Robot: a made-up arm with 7 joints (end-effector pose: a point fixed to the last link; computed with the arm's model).
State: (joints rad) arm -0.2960 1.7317 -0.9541 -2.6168 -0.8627 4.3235 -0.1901
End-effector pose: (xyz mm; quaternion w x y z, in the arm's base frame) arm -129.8 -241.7 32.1 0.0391 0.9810 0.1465 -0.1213
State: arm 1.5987 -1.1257 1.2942 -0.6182 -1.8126 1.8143 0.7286
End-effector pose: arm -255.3 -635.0 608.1 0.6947 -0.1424 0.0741 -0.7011
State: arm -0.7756 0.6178 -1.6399 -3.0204 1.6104 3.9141 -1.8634
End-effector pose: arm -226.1 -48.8 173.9 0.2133 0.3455 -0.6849 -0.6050
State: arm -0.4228 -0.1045 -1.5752 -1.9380 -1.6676 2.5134 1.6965
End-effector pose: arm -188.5 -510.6 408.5 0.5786 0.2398 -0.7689 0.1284
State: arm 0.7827 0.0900 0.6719 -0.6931 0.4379 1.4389 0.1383
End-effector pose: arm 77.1 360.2 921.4 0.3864 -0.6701 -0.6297 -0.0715
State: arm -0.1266 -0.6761 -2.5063 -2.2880 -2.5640 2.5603 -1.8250
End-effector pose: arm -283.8 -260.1 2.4 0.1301 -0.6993 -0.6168 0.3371
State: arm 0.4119 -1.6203 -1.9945 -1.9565 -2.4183 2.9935 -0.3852
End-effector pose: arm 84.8 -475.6 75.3 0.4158 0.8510 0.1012 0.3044
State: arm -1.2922 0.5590 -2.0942 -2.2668 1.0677 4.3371 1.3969
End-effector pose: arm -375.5 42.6 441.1 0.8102 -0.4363 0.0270 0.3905
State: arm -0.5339 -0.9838 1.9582 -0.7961 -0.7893 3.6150 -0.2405
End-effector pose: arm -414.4 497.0 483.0 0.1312 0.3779 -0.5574 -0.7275
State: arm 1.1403 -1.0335 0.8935 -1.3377 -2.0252 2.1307 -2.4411
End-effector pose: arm -488.7 -25.3 732.5 0.9945 0.0232 0.0682 0.0764
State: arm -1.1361 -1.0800 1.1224 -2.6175 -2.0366 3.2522 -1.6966
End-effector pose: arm 347.1 24.5 273.8 0.2703 -0.3536 0.7321 -0.5157
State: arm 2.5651 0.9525 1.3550 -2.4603 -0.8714 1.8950 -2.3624
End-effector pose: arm -237.3 -391.3 130.5 0.0672 -0.9043 -0.3609 -0.2181
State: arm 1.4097 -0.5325 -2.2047 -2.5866 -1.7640 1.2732 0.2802
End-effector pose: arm 289.9 -206.6 -3.1 0.4296 0.7307 0.0960 -0.5219
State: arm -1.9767 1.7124 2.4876 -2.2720 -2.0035 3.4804 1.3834
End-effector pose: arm 158.2 -159.6 605.5 0.4317 -0.2988 -0.1471 -0.8383
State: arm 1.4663 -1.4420 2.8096 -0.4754 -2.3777 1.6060 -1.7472
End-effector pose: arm -146.6 -761.9 142.9 0.2382 -0.2118 -0.1641 0.9335
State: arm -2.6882 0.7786 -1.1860 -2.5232 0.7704 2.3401 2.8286
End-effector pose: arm -228.5 367.7 91.5 0.0654 -0.8391 0.5144 -0.1642
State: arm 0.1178 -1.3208 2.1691 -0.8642 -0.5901 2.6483 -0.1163
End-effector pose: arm -730.8 163.3 204.4 0.0738 0.2719 -0.7344 -0.6175
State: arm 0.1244 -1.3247 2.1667 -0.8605 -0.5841 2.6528 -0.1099
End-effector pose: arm -732.1 157.4 203.8 0.0807 0.2730 -0.7344 -0.6162
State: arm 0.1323 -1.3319 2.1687 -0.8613 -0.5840 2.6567 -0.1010
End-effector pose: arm -732.9 151.3 198.0 0.0845 0.2761 -0.7349 -0.6136
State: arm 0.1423 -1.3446 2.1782 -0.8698 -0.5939 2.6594 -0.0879
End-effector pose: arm -732.4 144.9 183.7 0.0833 0.2824 -0.7366 -0.6089
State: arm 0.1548 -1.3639 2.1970 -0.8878 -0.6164 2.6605 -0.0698
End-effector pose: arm -729.9 138.1 159.0 0.0754 0.2927 -0.7392 -0.6018
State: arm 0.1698 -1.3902 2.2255 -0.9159 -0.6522 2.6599 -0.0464
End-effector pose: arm -724.0 130.8 123.2 0.0604 0.3076 -0.7424 -0.5921
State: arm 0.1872 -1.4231 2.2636 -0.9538 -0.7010 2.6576 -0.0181
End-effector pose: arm -713.0 122.5 77.2 0.0383 0.3273 -0.7452 -0.5797
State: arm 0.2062 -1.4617 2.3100 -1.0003 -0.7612 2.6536 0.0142
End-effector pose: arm -695.0 113.4 22.8 0.0099 0.3517 -0.7466 -0.5646
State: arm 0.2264 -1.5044 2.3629 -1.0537 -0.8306 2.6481 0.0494
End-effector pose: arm -668.8 103.2 -36.7 0.0233 -0.3804 0.7453 0.5471
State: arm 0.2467 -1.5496 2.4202 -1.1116 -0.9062 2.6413 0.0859
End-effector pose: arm -633.9 92.4 -97.7 0.0597 -0.4123 0.7406 0.5272
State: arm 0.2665 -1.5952 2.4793 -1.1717 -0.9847 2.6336 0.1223
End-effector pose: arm -591.2 81.4 -156.0 0.0970 -0.4460 0.7323 0.5055
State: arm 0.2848 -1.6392 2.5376 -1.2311 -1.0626 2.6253 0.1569
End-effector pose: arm -543.0 70.9 -208.0 0.1330 -0.4799 0.7206 0.4825
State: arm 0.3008 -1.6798 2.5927 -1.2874 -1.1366 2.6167 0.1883
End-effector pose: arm -492.7 61.4 -251.6 0.1660 -0.5121 0.7066 0.4592
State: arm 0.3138 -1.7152 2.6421 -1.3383 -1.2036 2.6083 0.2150
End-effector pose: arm -444.1 53.5 -285.5 0.1946 -0.5412 0.6917 0.4369
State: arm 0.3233 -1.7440 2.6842 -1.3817 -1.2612 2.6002 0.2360
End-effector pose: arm -401.1 47.1 -310.1 0.2180 -0.5658 0.6772 0.4167
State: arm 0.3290 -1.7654 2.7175 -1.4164 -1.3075 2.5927 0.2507
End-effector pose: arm -366.3 42.6 -326.7 0.2361 -0.5852 0.6647 0.4000
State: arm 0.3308 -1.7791 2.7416 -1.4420 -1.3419 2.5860 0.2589
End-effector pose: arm -341.2 39.9 -336.7 0.2492 -0.5991 0.6548 0.3875
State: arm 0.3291 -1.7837 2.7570 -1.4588 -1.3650 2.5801 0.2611
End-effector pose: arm -326.9 38.3 -341.4 0.2572 -0.6077 0.6483 0.3798
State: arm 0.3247 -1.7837 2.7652 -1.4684 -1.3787 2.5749 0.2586
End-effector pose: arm -320.2 38.4 -343.2 0.2624 -0.6121 0.6443 0.3758
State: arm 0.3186 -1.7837 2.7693 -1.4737 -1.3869 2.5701 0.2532
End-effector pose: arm -316.3 39.8 -344.1 0.2671 -0.6147 0.6414 0.3735
